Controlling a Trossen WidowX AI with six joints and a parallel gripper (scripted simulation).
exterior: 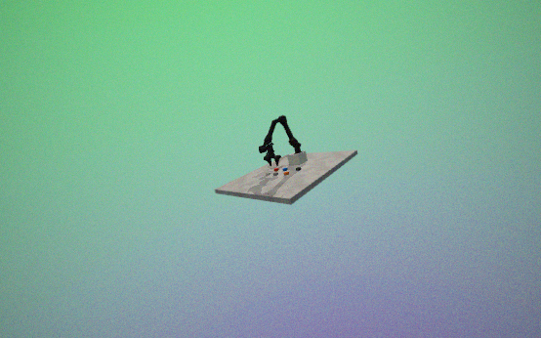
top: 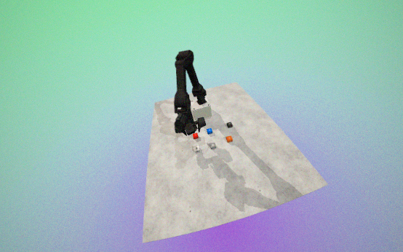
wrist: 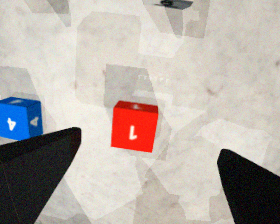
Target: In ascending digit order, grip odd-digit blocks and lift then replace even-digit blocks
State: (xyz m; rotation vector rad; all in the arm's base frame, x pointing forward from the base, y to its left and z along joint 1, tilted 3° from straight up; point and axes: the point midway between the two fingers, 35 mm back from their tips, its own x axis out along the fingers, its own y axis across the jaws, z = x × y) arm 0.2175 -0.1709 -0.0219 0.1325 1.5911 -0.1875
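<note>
The red block lies 4 cm below my gripper tip and 1 cm to the left of it. Also, from my gripper tip: white block: 10 cm ahead, 4 cm below, 2 cm to the right; then grey block: 13 cm ahead, 8 cm to the left, 4 cm below; then blue block: 12 cm to the left, 4 cm below, 1 cm ahead.
</note>
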